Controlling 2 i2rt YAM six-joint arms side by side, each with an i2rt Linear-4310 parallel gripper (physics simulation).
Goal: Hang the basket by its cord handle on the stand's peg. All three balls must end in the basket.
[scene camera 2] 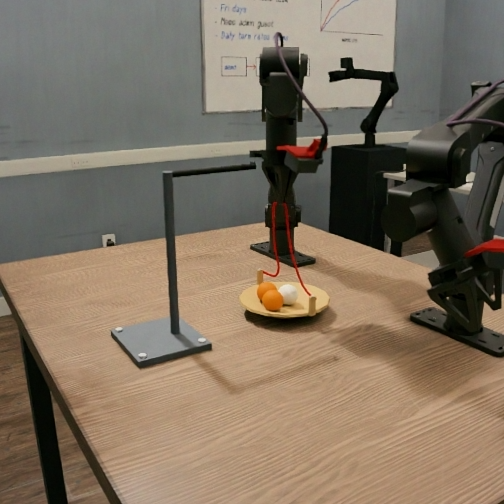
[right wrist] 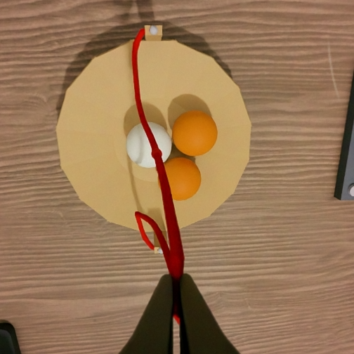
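Note:
A shallow tan basket rests upright on the table. A white ball and two orange balls lie together in it. Its red cord handle rises from the two end posts to my right gripper, which is shut on the cord above the basket. The cord is bent and slack near one post. The stand's dark horizontal peg is left of my right gripper in scene camera 2. My left gripper is open at the right, apart from the basket.
The stand's grey post rises from its square base left of the basket. A corner of the base shows at the right wrist view's right edge. The wooden table carries both arm mounts. A dark pedestal stands behind it.

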